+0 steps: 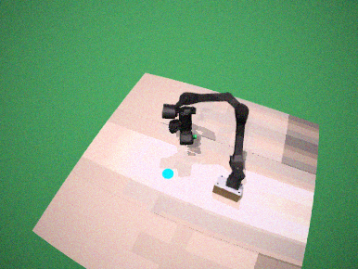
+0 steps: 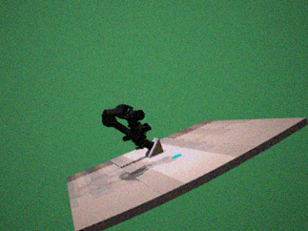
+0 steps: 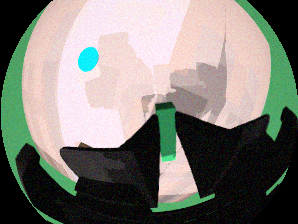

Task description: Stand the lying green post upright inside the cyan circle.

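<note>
The cyan circle is 20 mm ahead of my gripper tip, 170 mm to the left of it and 130 mm below it. Round my gripper tip: green post: 20 mm behind, 10 mm to the right.
</note>
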